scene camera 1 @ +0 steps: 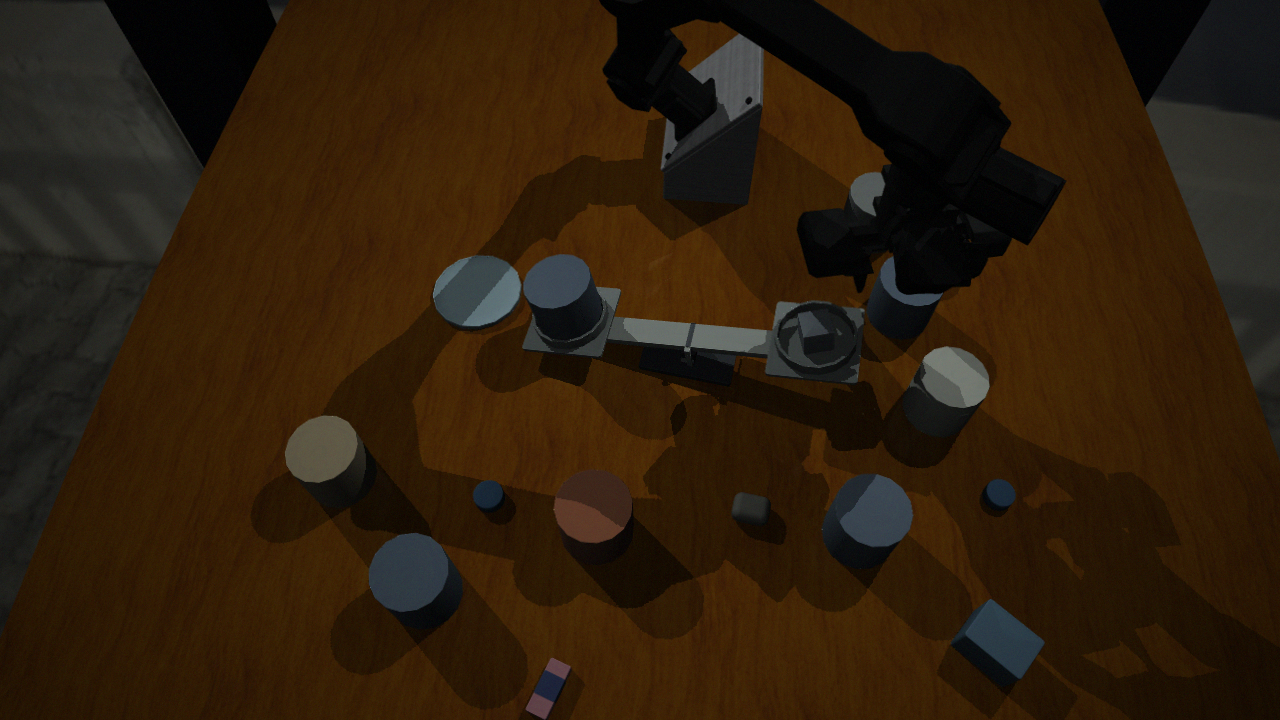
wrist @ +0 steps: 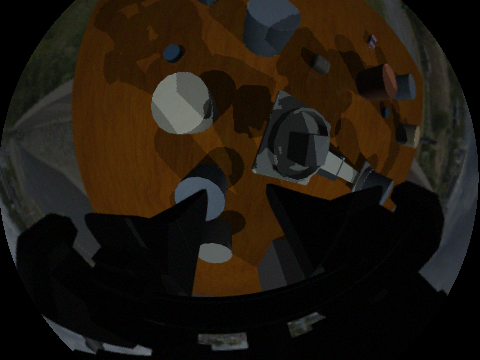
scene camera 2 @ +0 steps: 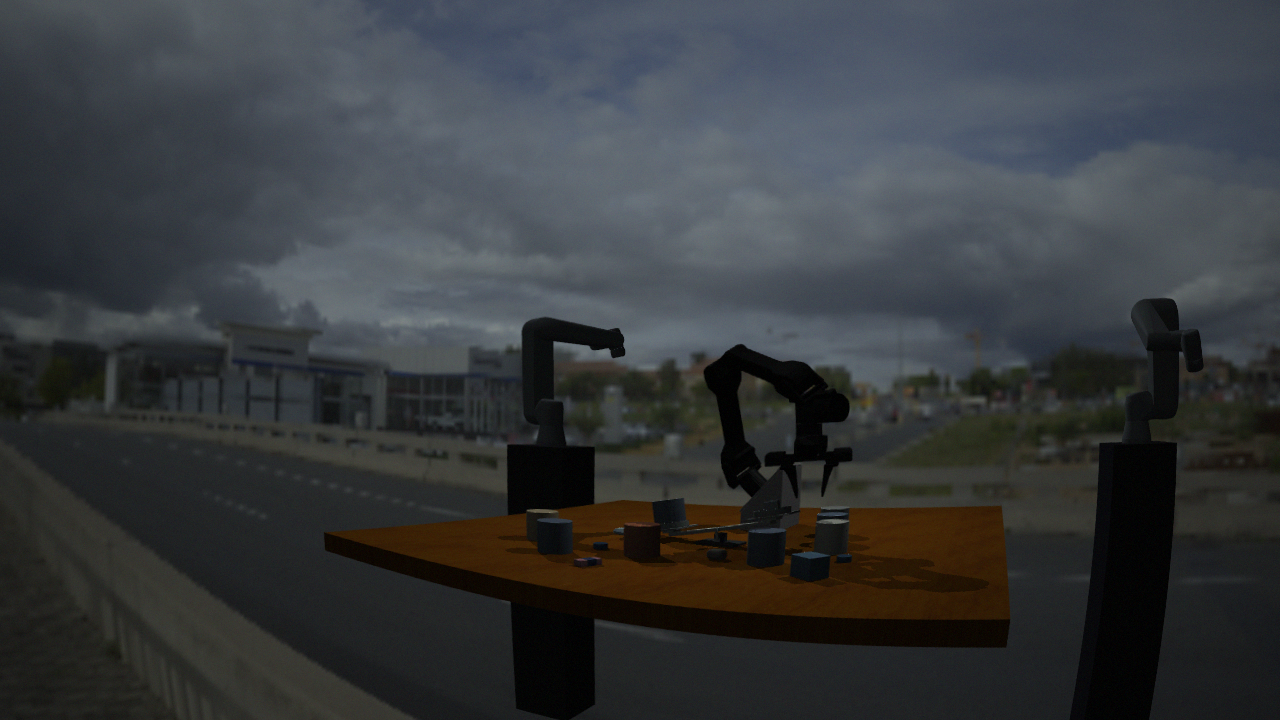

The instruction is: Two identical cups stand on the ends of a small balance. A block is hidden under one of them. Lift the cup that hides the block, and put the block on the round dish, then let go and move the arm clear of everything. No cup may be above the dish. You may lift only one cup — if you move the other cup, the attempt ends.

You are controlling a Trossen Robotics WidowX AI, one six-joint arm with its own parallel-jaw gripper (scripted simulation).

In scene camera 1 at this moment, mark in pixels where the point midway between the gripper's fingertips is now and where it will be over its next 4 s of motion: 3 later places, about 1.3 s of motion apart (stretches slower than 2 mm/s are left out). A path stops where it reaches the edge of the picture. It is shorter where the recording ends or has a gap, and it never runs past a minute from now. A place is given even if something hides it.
My gripper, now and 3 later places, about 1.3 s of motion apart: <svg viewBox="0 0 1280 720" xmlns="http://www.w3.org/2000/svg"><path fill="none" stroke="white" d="M885 285L833 302L816 332L804 287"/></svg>
